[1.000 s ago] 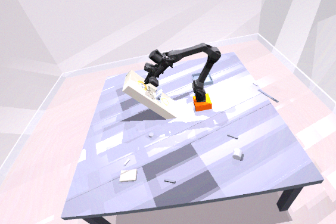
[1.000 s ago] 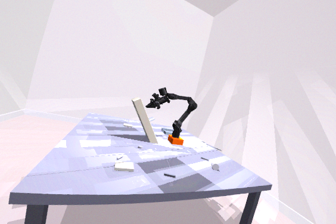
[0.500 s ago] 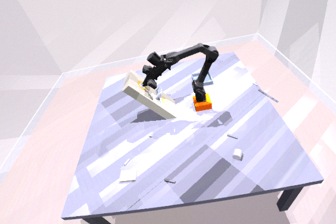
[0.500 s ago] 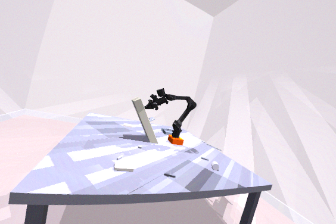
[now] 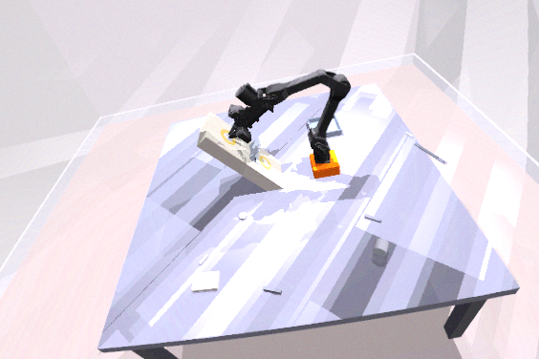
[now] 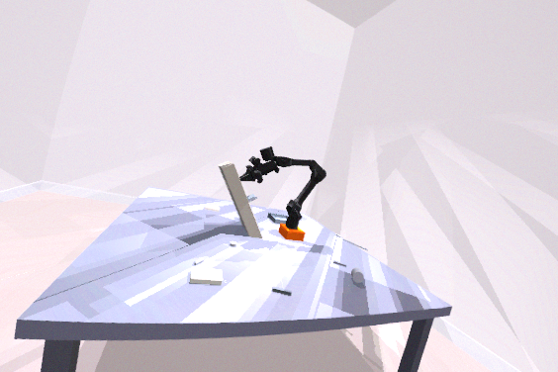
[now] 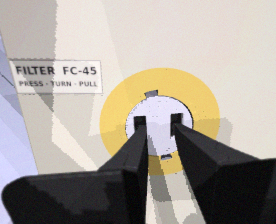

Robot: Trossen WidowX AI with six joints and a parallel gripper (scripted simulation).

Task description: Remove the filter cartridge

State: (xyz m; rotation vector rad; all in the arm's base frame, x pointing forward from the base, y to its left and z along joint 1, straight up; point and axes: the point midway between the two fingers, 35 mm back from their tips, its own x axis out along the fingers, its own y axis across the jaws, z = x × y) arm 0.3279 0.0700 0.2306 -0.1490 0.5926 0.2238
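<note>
Right now the white round filter cartridge is 20 mm ahead of my gripper tip and 10 mm below it. The rest, counted from my gripper tip: cream service panel (30 mm behind, 10 mm to the right, 90 mm below); tray (360 mm behind, 360 mm to the right, 250 mm below).
</note>
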